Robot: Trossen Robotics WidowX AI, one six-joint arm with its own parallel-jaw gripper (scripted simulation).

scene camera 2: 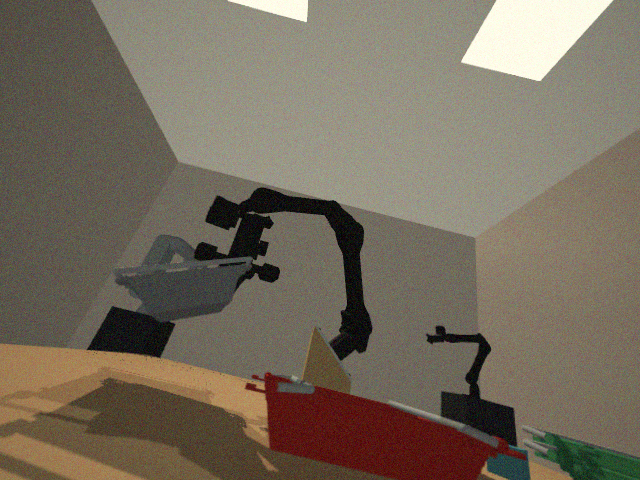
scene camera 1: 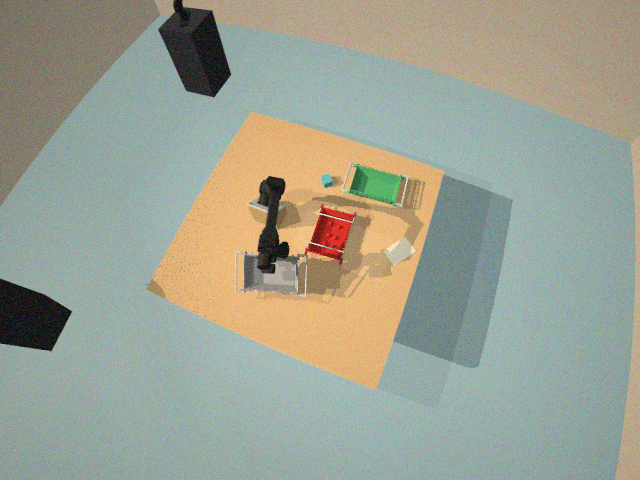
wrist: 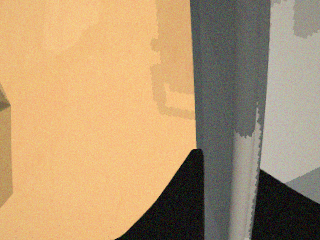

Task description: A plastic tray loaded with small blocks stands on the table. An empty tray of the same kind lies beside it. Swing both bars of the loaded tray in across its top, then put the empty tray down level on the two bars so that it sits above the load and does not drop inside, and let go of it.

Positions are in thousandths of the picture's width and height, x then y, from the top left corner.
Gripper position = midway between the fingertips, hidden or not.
Observation:
I see my gripper (scene camera 2: 352, 626) and a grey tray (scene camera 1: 446, 584).
The grey tray is seen too in the wrist view (wrist: 777, 294). My gripper also shows in the wrist view (wrist: 652, 660).

